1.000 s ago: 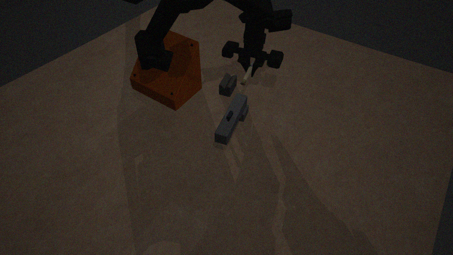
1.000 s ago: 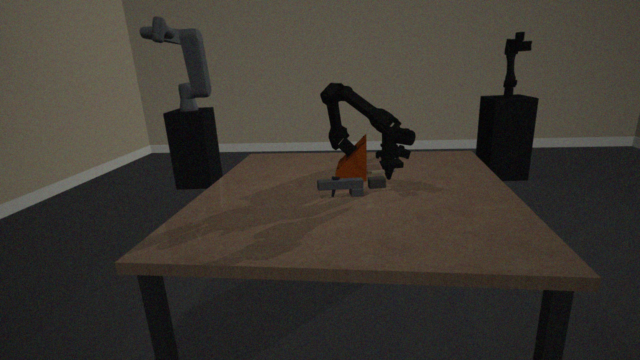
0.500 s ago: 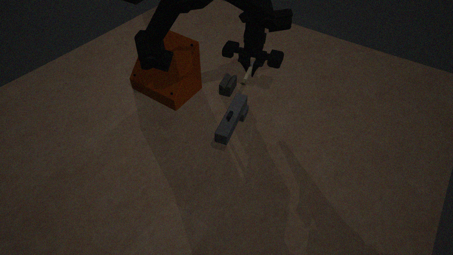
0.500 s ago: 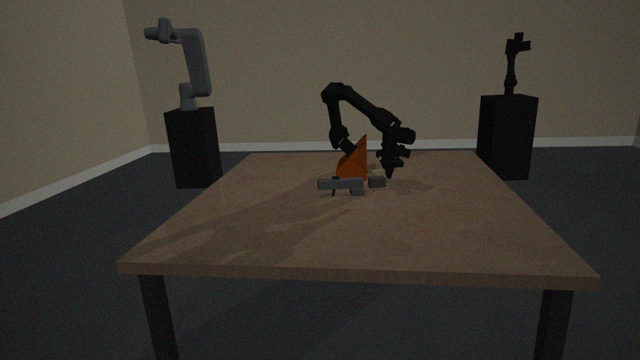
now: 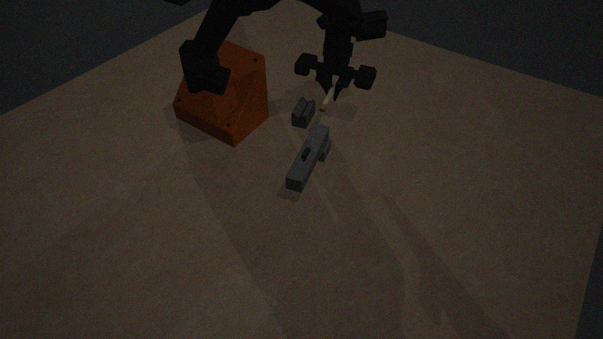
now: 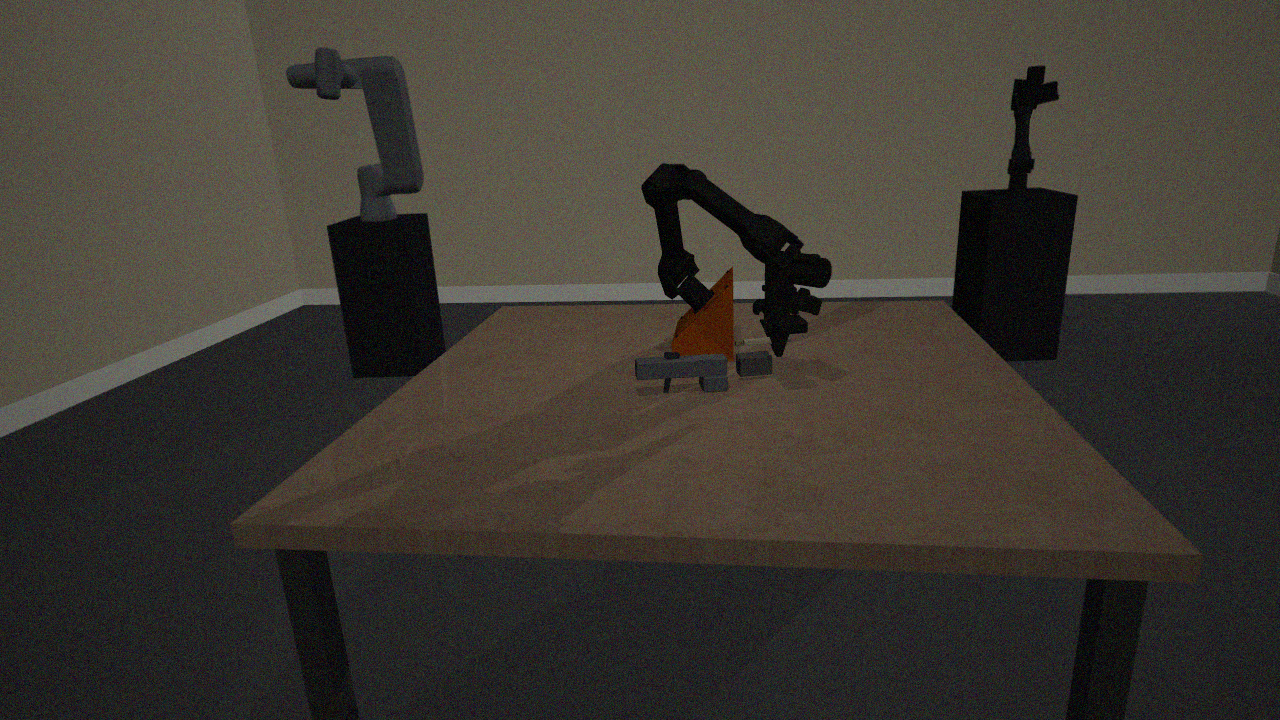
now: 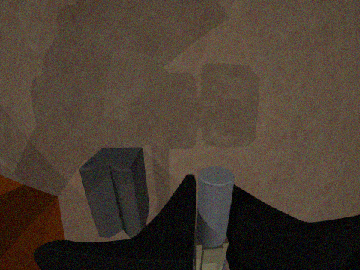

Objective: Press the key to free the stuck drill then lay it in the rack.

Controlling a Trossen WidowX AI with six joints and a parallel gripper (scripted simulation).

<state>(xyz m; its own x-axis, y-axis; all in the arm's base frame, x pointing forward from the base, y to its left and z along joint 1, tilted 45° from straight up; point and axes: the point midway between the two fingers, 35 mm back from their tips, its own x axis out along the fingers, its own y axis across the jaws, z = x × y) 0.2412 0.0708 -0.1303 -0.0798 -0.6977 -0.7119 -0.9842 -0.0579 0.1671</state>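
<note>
Right now the drill is 40 mm to the right of my gripper tip, 30 mm above it and 10 mm ahead of it. Also, from my gripper tip: dark key: 220 mm to the right, 50 mm ahead; rack: 60 mm behind, 40 mm to the right, 40 mm below; grey-blue block: 200 mm to the right, 40 mm ahead, 10 mm below.
</note>
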